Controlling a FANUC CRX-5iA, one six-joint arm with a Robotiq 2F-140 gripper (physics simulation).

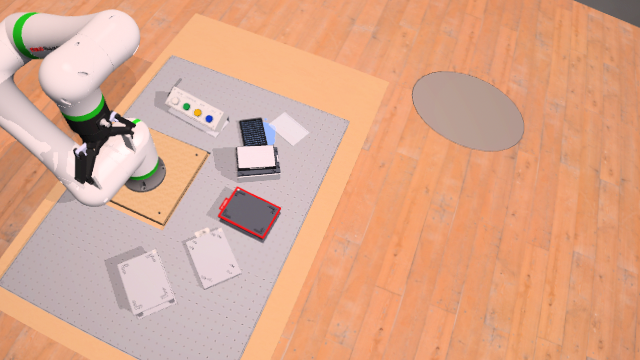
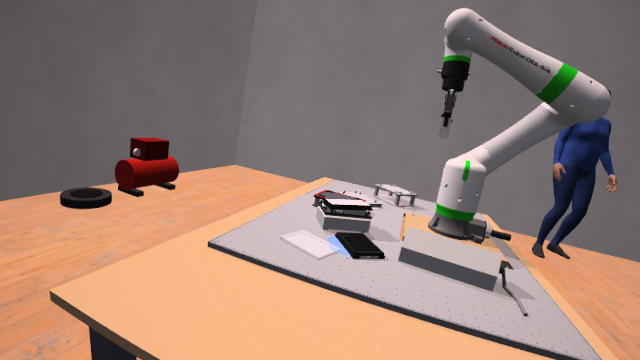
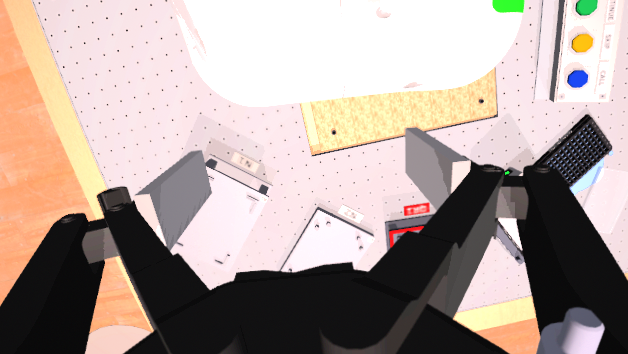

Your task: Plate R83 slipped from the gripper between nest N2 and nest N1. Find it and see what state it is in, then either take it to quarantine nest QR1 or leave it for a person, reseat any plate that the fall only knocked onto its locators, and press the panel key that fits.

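Seen in the pictures: gripper, fingertip midpoint: [image 1: 114, 166] [image 2: 443, 137] [image 3: 305, 161]; arm's base, origin of the base link: [image 1: 144, 173] [image 2: 449, 231].
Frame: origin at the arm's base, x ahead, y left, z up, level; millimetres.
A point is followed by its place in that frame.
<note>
A black well plate [image 1: 253, 132] {x 205, y 350, z -1 mm} [image 2: 359, 245] {x 195, y 372, z 0 mm} [image 3: 575, 150] {x 190, y 346, z -2 mm} lies on the mat, wells showing, label unreadable. A blue spill [image 1: 270, 133] {x 252, y 390, z -14 mm} [image 2: 336, 244] [image 3: 589, 177] {x 247, y 399, z -13 mm} touches its side; a clear lid [image 1: 290, 128] {x 302, y 446, z -7 mm} [image 2: 307, 243] {x 299, y 453, z -7 mm} [image 3: 607, 200] {x 294, y 443, z -7 mm} lies beyond. A white-topped plate [image 1: 256, 156] {x 298, y 241, z 62 mm} [image 2: 347, 203] {x 289, y 262, z 65 mm} sits on a box-shaped device; its seating is unclear. Nest N1 [image 1: 146, 281] {x 276, y -282, z 43 mm} [image 2: 395, 190] {x 264, y -256, z 42 mm} [image 3: 220, 220] {x 269, y -274, z 43 mm}, nest N2 [image 1: 212, 257] {x 376, y -106, z 1 mm} [image 3: 332, 240] {x 339, y -90, z 1 mm} and red-rimmed QR1 [image 1: 250, 214] {x 394, y 71, z 25 mm} show no plate. The key panel [image 1: 192, 109] {x -10, y 278, z 48 mm} [image 2: 450, 257] {x -15, y 337, z 33 mm} has white, green, yellow and blue keys. My gripper [image 1: 113, 164] {x 105, y -123, z 308 mm} [image 2: 444, 132] {x 105, y -123, z 308 mm} [image 3: 305, 161] {x 105, y -123, z 308 mm} is open, high above the table.
The arm's base stands on a wooden board [image 1: 185, 175] {x 120, y 74, z -2 mm} [image 3: 400, 117] {x 122, y 26, z -2 mm}. A person in blue [image 2: 582, 150] stands behind the arm. A red compressor [image 2: 147, 170] and a black ring [image 2: 86, 204] are on the floor. A grey disc [image 1: 467, 111] lies beside the table.
</note>
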